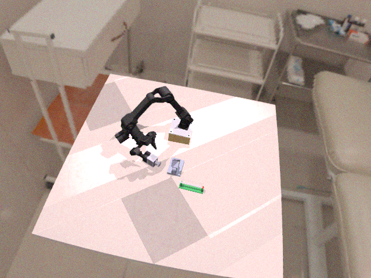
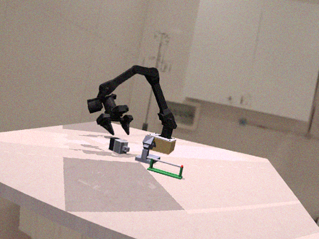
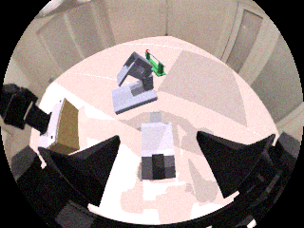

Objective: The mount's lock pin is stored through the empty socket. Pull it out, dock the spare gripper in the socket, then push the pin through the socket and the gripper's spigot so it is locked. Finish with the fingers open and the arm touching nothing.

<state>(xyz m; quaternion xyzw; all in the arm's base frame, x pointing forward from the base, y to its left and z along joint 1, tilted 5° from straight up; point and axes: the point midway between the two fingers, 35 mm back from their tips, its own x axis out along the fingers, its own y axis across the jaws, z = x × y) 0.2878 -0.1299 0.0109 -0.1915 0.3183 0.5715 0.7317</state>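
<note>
Right now the spare gripper is 50 mm below my gripper tip. Round my gripper tip: grey mount (150 mm to the left, 30 mm below); then green rack (80 mm ahead, 270 mm to the left, 60 mm below).
</note>
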